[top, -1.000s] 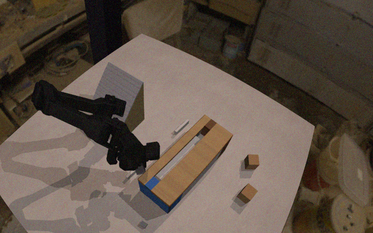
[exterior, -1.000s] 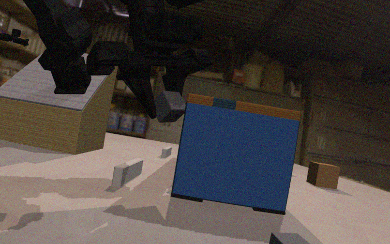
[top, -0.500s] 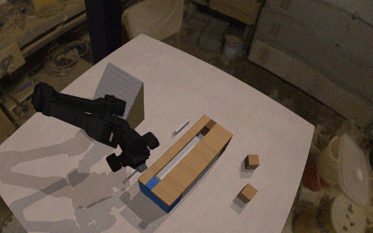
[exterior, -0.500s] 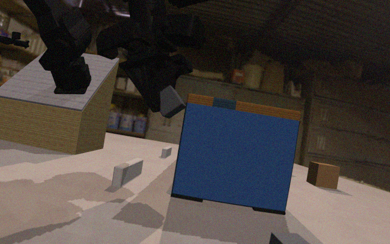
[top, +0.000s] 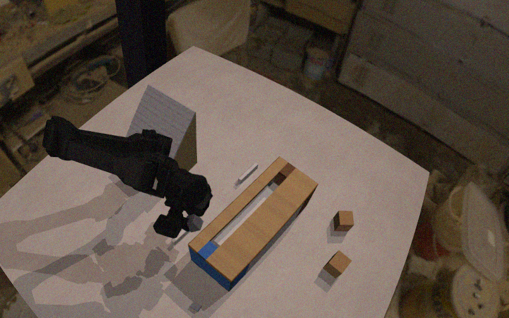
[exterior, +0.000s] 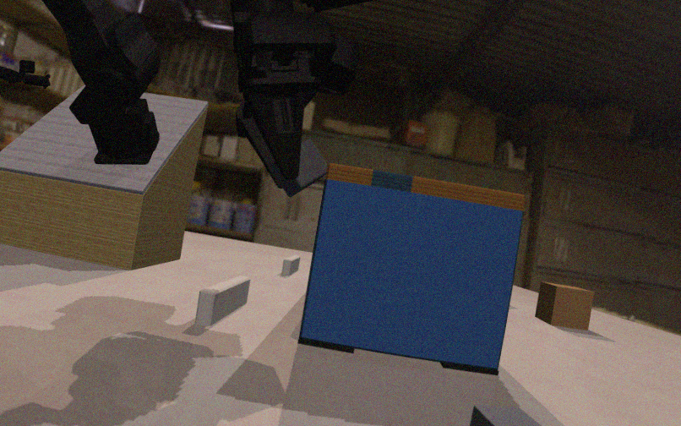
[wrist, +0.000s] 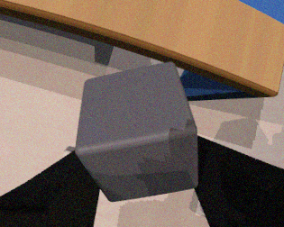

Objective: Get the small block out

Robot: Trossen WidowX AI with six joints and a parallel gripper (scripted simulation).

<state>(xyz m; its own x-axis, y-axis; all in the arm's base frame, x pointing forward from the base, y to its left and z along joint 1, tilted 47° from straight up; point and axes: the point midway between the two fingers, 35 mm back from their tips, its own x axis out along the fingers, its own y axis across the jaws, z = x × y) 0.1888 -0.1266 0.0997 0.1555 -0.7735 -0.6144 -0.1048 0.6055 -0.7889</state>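
My gripper tip is 10 mm short of the grey block and 20 mm below it. Round my gripper tip: box (100 mm ahead, 130 mm to the left, 50 mm below).
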